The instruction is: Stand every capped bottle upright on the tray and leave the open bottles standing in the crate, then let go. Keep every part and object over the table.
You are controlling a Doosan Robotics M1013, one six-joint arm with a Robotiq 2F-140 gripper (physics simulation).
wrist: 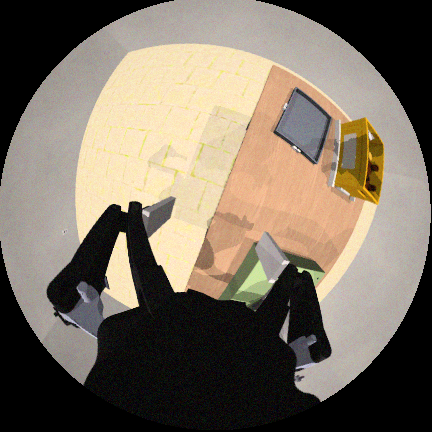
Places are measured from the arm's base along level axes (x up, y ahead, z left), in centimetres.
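Pixels of known places: gripper, fingertip midpoint: (217,224).
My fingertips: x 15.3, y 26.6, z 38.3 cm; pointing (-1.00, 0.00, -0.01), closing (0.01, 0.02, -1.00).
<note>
Behind a point stands the place of what it marks.
My gripper (217,224) @(y 26.6, x 15.3, z 38.3 cm) is open and empty, its two grey finger pads wide apart, high above the table's edge. A yellow crate (367,126) @(y 77.5, x 5.7, z -1.6 cm) stands at the far right of the wrist view. Dark round shapes, which look like bottles (372,181), show inside it; their number and whether they are capped I cannot tell. A dark-rimmed grey tray (305,122) @(y 65.0, x -9.3, z 19.4 cm) lies on the table at the upper right, beside the crate, with no bottle on it.
A green bin (307,263) @(y 16.4, x -4.7, z -6.4 cm) stands on the wooden table (265,185) @(y 35.4, x -9.8, z 25.5 cm) at the lower middle, partly hidden behind the right finger. A light metal bar or stand (335,155) @(y 61.2, x -7.9, z 2.0 cm) runs along the crate's near side. The table's long edge borders the pale tiled floor (165,100).
</note>
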